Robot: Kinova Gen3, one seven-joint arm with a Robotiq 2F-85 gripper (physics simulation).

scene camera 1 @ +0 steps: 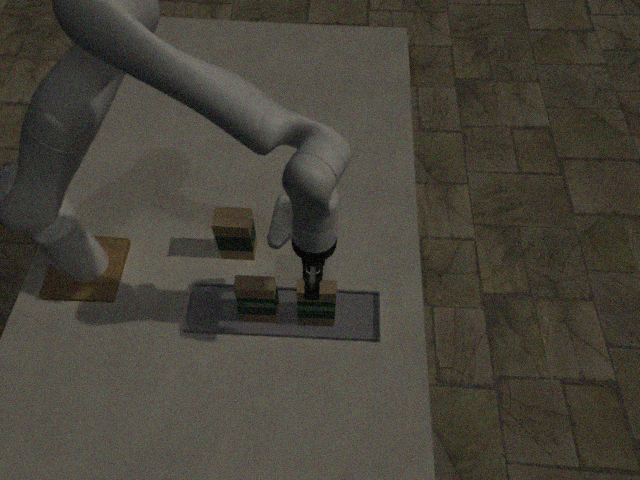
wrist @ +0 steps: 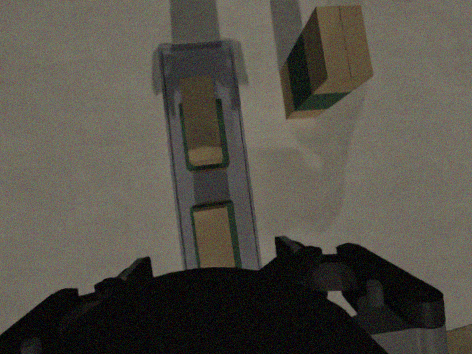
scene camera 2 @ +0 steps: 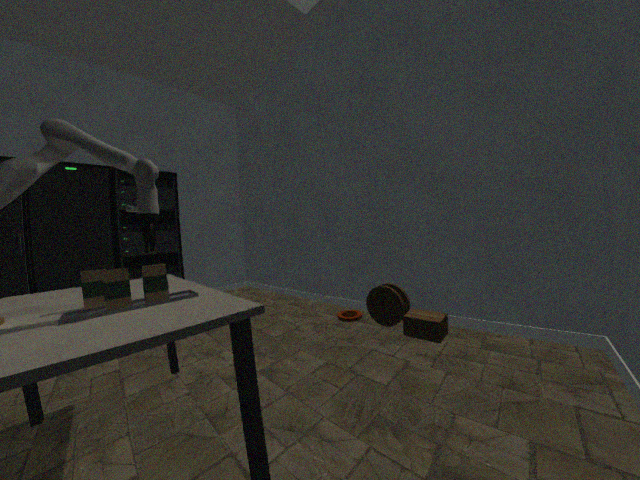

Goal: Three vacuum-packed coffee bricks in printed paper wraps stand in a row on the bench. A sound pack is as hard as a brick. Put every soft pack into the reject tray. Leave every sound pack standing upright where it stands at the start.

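Frame: origin at the arm's base, x ahead, y left, z up, level; centimetres.
Seen in the pictures: gripper, fingertip midpoint: (scene camera 1: 312,274) (wrist: 215,261) (scene camera 2: 150,252); arm's base, link origin: (scene camera 1: 87,263).
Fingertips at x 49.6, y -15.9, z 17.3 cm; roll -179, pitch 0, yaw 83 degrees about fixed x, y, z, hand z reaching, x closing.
Pixels of each thing's top centre, then the offset from my fingertips to it. Level surfaces: height alone.
- second pack, top centre: (wrist: 200,117) (scene camera 1: 254,282) (scene camera 2: 114,269) dy +1.6, dx -11.4, dz -4.8 cm
- grey-blue reject tray, top centre: (wrist: 211,179) (scene camera 1: 284,310) (scene camera 2: 135,302) dy +1.1, dx -6.2, dz -17.7 cm
- third pack, top centre: (wrist: 216,253) (scene camera 1: 316,286) (scene camera 2: 153,265) dy -0.1, dx +0.7, dz -4.8 cm
- bench, surface height: dz -19.1 cm
Three tan coffee packs with green bands stand upright. One pack (scene camera 1: 233,229) (scene camera 2: 92,290) (wrist: 345,50) stands on the bench, outside the tray. A second pack (scene camera 1: 255,297) (scene camera 2: 118,289) (wrist: 202,120) stands in the grey-blue reject tray (scene camera 1: 358,315) (scene camera 2: 183,296) (wrist: 237,185). A third pack (scene camera 1: 316,310) (scene camera 2: 155,284) (wrist: 215,237) stands in the tray, apart from the second. My gripper (scene camera 1: 311,295) (scene camera 2: 149,249) (wrist: 215,261) is open and empty, above the third pack, with a gap below the fingertips in scene camera 2. That pack's near end is hidden in the wrist view.
An orange-brown board (scene camera 1: 117,268) lies by the arm's base on the bench (scene camera 1: 289,403) (scene camera 2: 77,346). A dark cabinet (scene camera 2: 72,222) stands behind the bench. An orange ring (scene camera 2: 349,318), a round drum (scene camera 2: 385,304) and a brown box (scene camera 2: 424,326) are on the floor.
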